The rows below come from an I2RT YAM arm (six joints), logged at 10 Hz.
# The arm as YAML. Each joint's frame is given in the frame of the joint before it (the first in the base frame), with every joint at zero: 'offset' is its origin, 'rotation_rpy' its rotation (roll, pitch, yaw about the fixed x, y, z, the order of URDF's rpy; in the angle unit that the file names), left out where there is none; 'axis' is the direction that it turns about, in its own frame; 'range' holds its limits. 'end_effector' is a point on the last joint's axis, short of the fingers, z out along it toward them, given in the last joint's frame.
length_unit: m
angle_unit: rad
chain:
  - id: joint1
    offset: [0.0, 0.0, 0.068]
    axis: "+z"
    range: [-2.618, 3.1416]
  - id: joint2
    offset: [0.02, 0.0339, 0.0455]
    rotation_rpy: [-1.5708, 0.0, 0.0]
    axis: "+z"
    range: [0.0, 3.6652]
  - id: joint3
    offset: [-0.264, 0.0, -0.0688]
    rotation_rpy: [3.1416, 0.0, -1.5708]
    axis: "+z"
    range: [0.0, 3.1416]
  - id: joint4
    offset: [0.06, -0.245, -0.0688]
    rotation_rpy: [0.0, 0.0, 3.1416]
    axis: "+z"
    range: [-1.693, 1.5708]
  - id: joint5
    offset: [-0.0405, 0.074, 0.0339]
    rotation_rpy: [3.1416, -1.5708, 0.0]
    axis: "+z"
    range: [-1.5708, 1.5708]
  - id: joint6
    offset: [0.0, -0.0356, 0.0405]
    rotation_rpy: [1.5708, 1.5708, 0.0]
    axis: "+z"
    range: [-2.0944, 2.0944]
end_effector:
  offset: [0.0, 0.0, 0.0]
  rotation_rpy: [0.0, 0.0, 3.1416]
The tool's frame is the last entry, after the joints.
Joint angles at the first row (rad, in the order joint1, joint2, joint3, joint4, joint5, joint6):
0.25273, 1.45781, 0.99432, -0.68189, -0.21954, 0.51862
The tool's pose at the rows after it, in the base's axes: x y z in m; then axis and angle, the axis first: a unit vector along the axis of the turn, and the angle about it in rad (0 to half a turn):
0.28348 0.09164 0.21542 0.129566 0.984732 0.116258 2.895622
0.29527 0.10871 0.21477 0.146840 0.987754 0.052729 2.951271
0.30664 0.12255 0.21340 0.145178 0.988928 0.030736 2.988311
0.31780 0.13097 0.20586 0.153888 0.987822 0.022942 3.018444
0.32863 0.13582 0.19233 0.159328 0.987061 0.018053 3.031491
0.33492 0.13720 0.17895 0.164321 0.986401 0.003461 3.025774
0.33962 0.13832 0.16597 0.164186 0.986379 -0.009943 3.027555
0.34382 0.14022 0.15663 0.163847 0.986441 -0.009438 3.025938
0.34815 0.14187 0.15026 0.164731 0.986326 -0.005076 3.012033
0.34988 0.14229 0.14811 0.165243 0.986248 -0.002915 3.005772
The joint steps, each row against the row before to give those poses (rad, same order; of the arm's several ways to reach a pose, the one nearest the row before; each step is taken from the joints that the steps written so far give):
0.04730, 0.10489, 0.09499, -0.09348, 0.11368, 0.06027
0.05263, 0.10188, 0.11710, -0.11974, 0.10490, 0.06903
0.03016, 0.07973, 0.09006, -0.06451, 0.02519, 0.02444
0.01067, 0.06942, 0.05641, -0.02133, 0.00076, 0.02860
0.00115, 0.06219, 0.02600, 0.01981, 0.00229, 0.01221
-0.00039, 0.04118, 0.00071, 0.02978, 0.02822, 0.00839
0.00001, 0.03855, 0.00003, 0.02288, 0.02175, -0.00076
0.00038, 0.02783, 0.00038, 0.02936, 0.00000, -0.00039
-0.00038, 0.01909, 0.00002, 0.03547, 0.00000, 0.00077
-0.00077, 0.00646, -0.00004, 0.01413, -0.00038, 0.00000

